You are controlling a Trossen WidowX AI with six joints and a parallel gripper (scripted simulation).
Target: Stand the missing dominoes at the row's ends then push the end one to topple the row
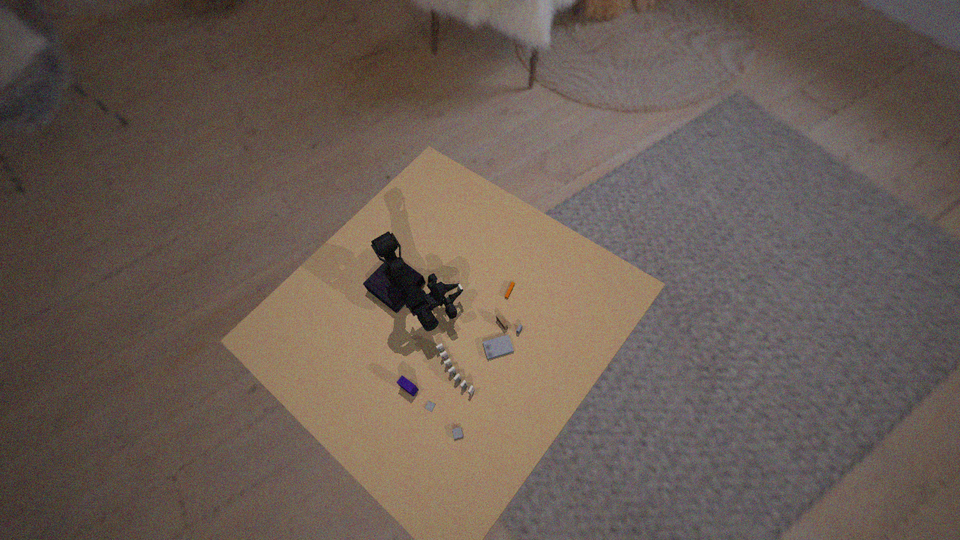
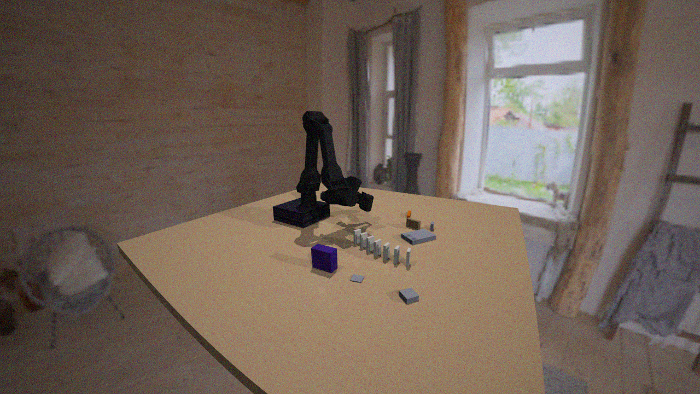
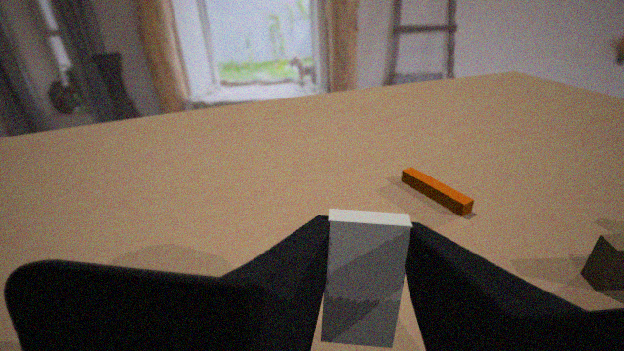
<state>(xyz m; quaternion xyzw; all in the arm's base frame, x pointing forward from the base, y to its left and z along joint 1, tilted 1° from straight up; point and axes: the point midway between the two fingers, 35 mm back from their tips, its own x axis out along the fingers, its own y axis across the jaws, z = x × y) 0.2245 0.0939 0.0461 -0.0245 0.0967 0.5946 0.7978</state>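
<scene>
The brown block is 190 mm ahead of my gripper tip, 20 mm to the left of it and 80 mm below it. The rest, counted from my gripper tip: flat blue-grey slab (250 mm ahead, 70 mm to the right, 90 mm below); purple block (100 mm ahead, 410 mm to the right, 70 mm below); orange bar (120 mm ahead, 140 mm to the left, 90 mm below).
</scene>
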